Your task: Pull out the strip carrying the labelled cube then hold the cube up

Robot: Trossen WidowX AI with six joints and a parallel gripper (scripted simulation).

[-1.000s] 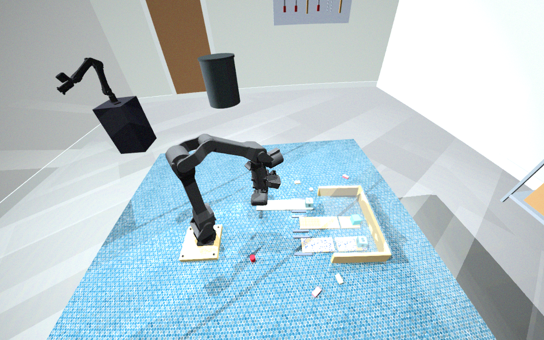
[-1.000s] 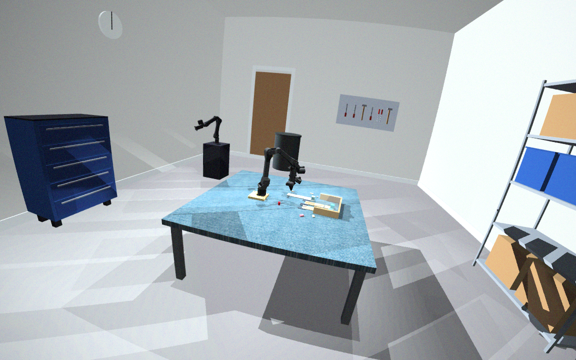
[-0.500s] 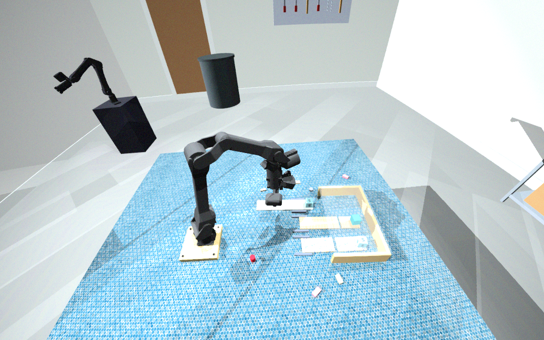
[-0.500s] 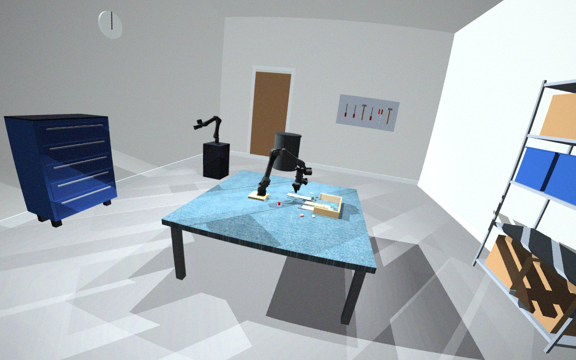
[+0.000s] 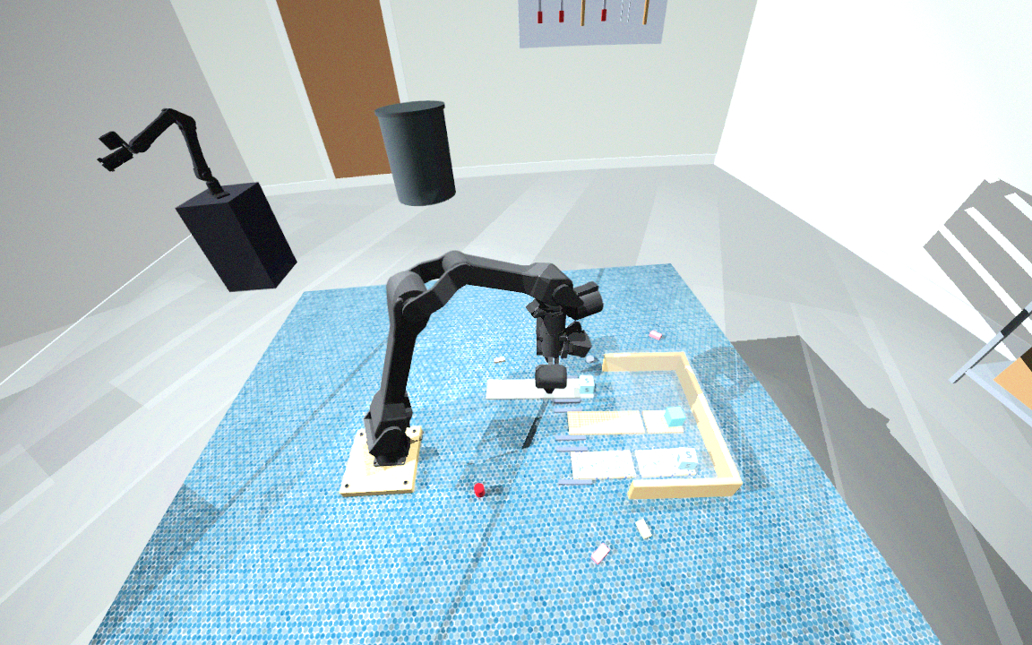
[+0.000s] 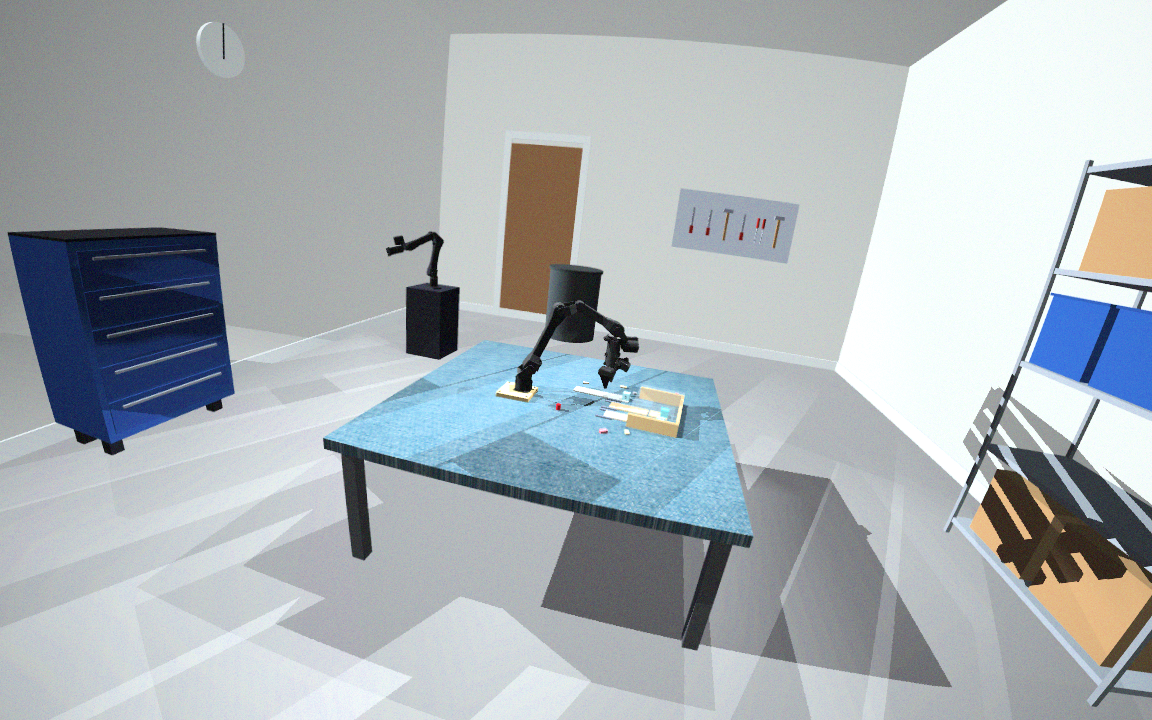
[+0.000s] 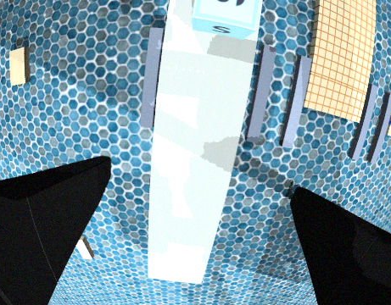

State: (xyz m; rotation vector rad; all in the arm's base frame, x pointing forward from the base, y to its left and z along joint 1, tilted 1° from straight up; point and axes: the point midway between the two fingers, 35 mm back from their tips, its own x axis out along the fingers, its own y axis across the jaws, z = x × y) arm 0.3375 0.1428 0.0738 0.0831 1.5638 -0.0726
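Now: the tan strip 11 cm ahead of my gripper tip, 10 cm to the right of it and 5 cm below it. Also, from my gripper tip: red piece: 16 cm behind, 23 cm to the right, 4 cm below.
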